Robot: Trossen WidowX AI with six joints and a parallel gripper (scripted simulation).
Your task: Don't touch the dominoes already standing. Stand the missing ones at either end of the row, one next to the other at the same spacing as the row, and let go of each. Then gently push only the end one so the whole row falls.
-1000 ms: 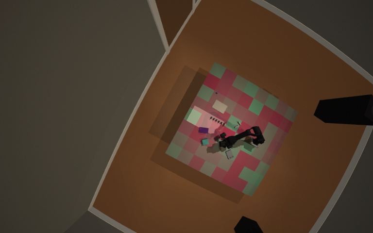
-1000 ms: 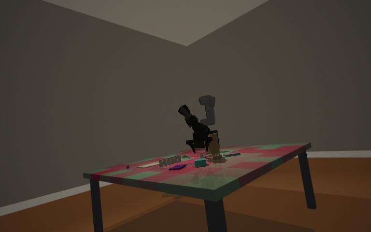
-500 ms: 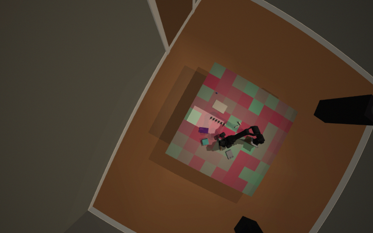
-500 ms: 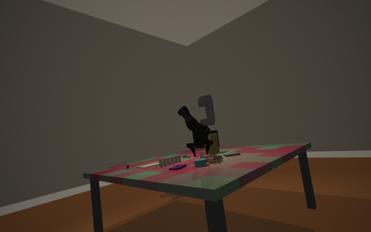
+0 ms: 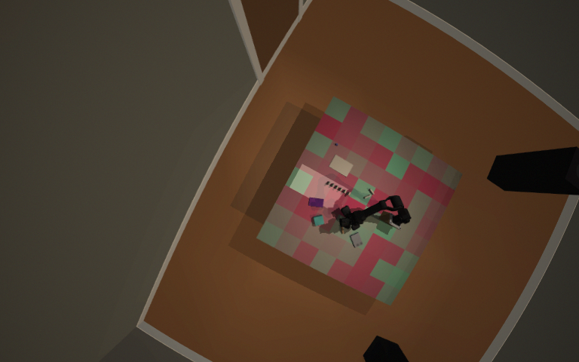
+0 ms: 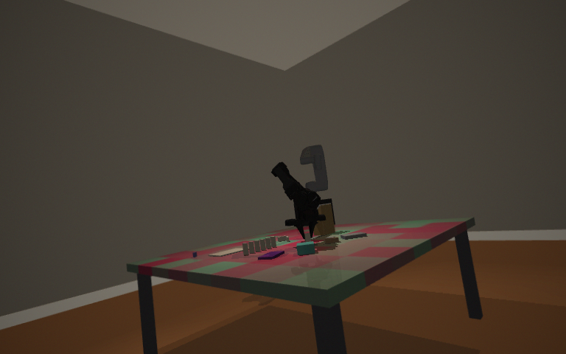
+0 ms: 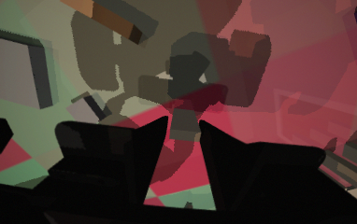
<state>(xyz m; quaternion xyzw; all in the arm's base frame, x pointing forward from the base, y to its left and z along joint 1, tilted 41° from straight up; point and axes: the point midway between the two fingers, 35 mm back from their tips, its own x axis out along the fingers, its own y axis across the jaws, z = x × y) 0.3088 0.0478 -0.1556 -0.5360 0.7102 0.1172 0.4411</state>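
My gripper tip is now 30 mm past the brown block, 120 mm to the right of it and 10 mm above it. The rest, counted from my gripper tip: grey slab 170 mm behind, 140 mm to the left, 20 mm below; teal block 180 mm ahead, 140 mm to the left, 10 mm below; beige card 220 mm ahead, 320 mm to the right, 20 mm below.
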